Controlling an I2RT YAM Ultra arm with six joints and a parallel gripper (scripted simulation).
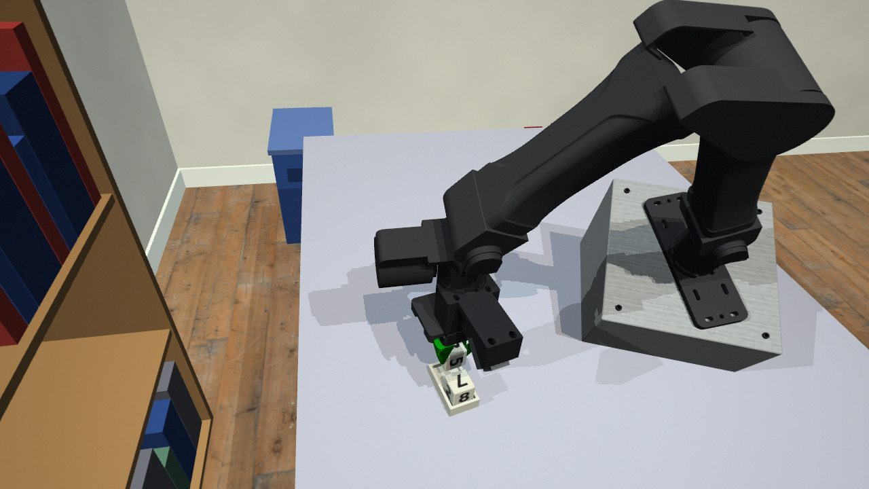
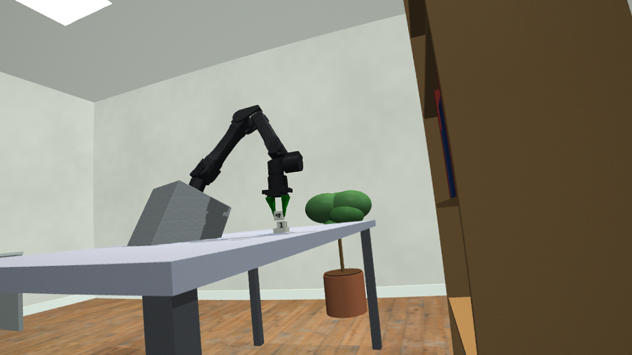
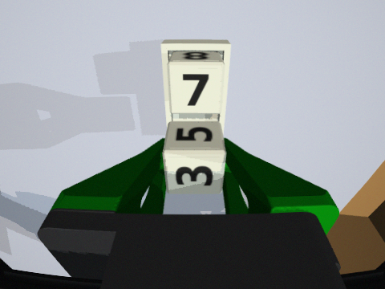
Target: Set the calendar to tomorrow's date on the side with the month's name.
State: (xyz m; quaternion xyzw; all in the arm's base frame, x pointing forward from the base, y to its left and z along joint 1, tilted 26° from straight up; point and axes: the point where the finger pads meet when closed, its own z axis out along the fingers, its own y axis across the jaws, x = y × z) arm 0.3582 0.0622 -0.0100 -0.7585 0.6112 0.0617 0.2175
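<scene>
My hand is 1 cm to the right of the tray and 5 cm above it.
</scene>
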